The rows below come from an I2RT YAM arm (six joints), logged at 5 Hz.
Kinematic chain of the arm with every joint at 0, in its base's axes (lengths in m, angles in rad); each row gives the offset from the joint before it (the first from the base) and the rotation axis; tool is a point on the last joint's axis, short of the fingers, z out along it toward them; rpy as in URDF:
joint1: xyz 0 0 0.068 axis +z
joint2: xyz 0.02 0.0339 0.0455 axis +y
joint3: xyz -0.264 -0.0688 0 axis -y
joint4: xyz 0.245 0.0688 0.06 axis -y
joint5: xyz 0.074 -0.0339 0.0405 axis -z
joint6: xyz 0.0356 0 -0.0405 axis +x
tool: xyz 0 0 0 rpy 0 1.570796 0
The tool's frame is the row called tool.
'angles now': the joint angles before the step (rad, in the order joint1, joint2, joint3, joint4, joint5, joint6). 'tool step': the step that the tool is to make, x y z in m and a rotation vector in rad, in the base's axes. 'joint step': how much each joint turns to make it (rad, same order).
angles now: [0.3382 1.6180 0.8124 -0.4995 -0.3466 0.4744]
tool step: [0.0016 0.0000 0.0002 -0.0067 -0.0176 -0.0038]
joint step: [-0.0004 0.0001 -0.0003 0.0147 0.0126 0.0000]
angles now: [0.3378 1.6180 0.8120 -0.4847 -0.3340 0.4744]
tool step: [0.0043 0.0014 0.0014 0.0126 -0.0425 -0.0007]
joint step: [-0.0001 -0.0001 -0.0001 0.0442 0.0023 -0.0001]
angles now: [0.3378 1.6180 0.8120 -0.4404 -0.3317 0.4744]
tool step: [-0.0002 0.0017 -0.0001 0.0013 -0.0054 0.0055]
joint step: [0.0060 0.0002 -0.0011 0.0070 0.0007 0.0004]
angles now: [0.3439 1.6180 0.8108 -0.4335 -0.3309 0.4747]
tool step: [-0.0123 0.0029 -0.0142 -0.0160 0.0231 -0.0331]
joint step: [0.0288 -0.0003 -0.0657 0.0568 0.0263 0.0594]
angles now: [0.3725 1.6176 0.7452 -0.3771 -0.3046 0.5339]
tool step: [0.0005 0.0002 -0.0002 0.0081 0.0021 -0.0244]
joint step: [0.0000 0.0000 -0.0026 0.0116 -0.0001 0.0270]
